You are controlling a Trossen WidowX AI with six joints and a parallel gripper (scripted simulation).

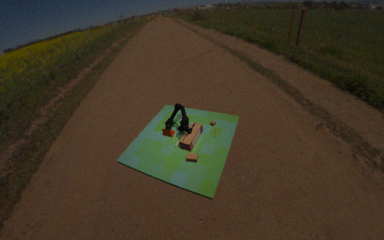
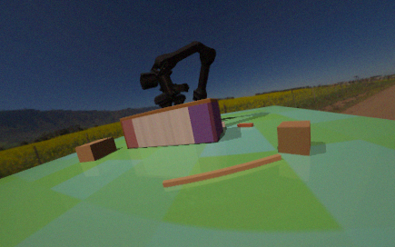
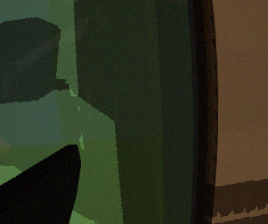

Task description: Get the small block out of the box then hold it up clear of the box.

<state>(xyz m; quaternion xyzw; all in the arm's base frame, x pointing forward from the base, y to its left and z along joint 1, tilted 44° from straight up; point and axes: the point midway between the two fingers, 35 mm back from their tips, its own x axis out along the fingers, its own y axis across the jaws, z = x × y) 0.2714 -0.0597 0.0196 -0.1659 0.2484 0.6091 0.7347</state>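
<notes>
The long box is 3 cm ahead of my gripper tip, 2 cm below it and 1 cm to the right of it. The rest, counted from my gripper tip: thin orange stick (34 cm ahead, 16 cm to the left, 8 cm below); red flat piece (27 cm to the left, 8 cm below, 3 cm ahead); brown cube (30 cm to the left, 30 cm ahead, 6 cm below).
</notes>
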